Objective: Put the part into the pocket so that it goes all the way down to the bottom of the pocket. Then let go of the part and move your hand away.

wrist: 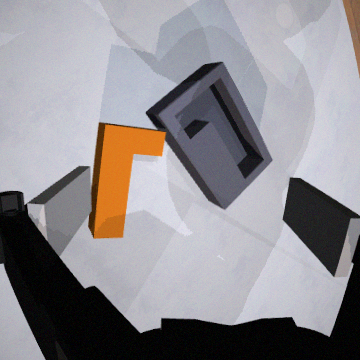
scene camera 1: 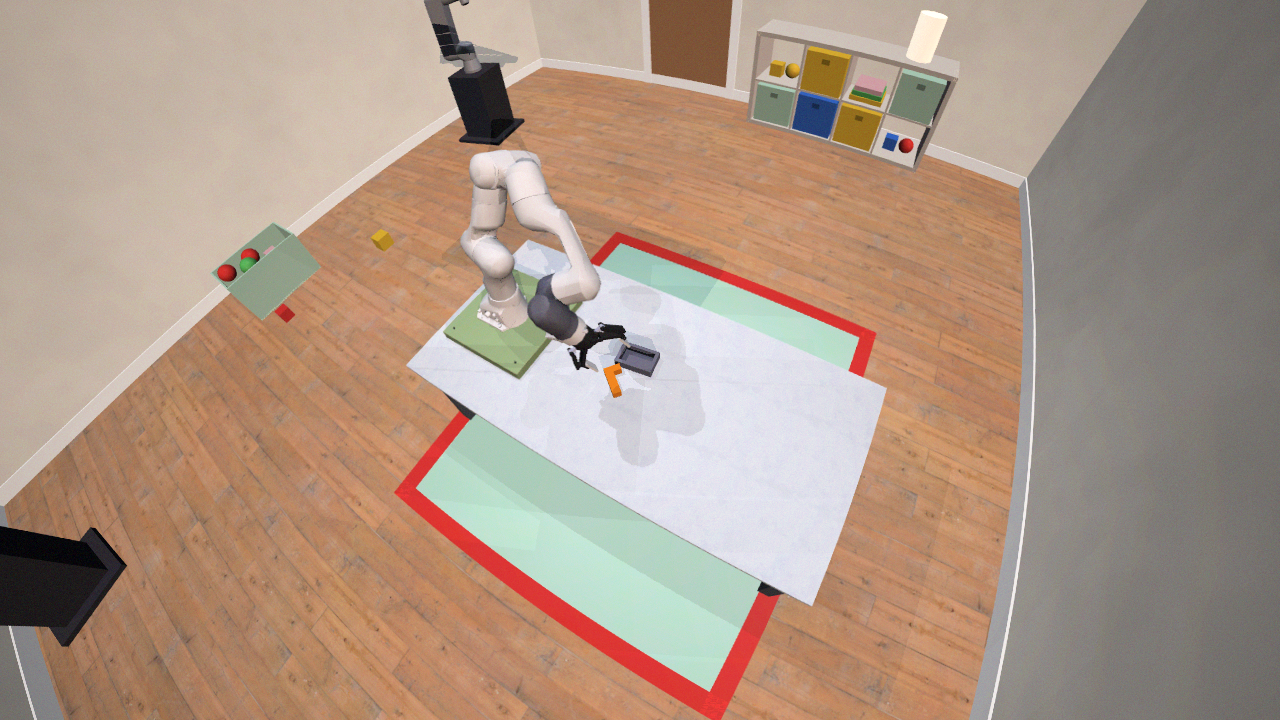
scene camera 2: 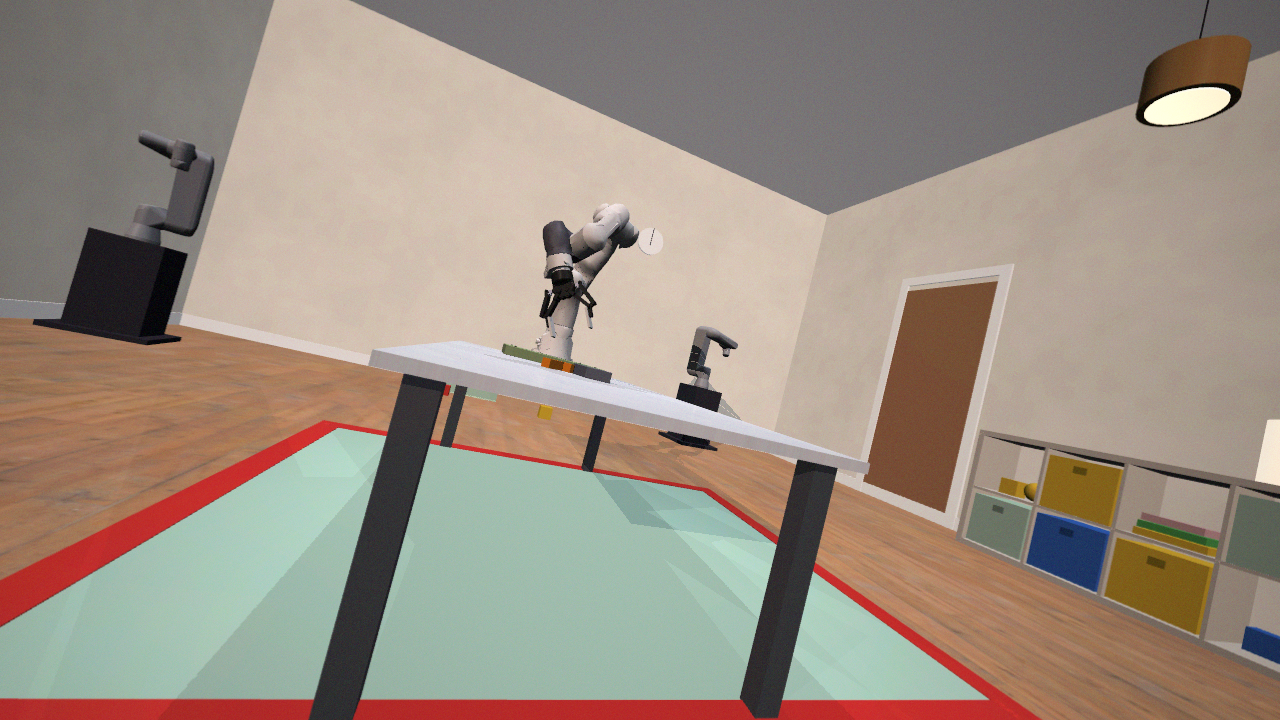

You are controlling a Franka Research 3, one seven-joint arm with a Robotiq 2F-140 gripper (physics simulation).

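The orange L-shaped part (scene camera 1: 613,383) (scene camera 2: 556,365) (wrist: 112,185) lies flat on the white table, outside the pocket. In the wrist view its short arm points right, toward the dark grey block (scene camera 1: 639,368) (scene camera 2: 592,373) (wrist: 207,162); I cannot tell whether they touch. The block has an L-shaped pocket in its top and sits turned at an angle to the part. My gripper (scene camera 1: 608,354) (scene camera 2: 570,324) (wrist: 190,194) is open and empty, above the table. In the wrist view the part shows close beside the left finger, with the right finger beyond the block.
The white table (scene camera 1: 769,447) (scene camera 2: 716,428) carries the arm on a green base plate (scene camera 1: 487,351) at one end. The block stands close beside the part, with raised walls. A shelf unit, a tilted bin and other robots on black pedestals stand away from the table.
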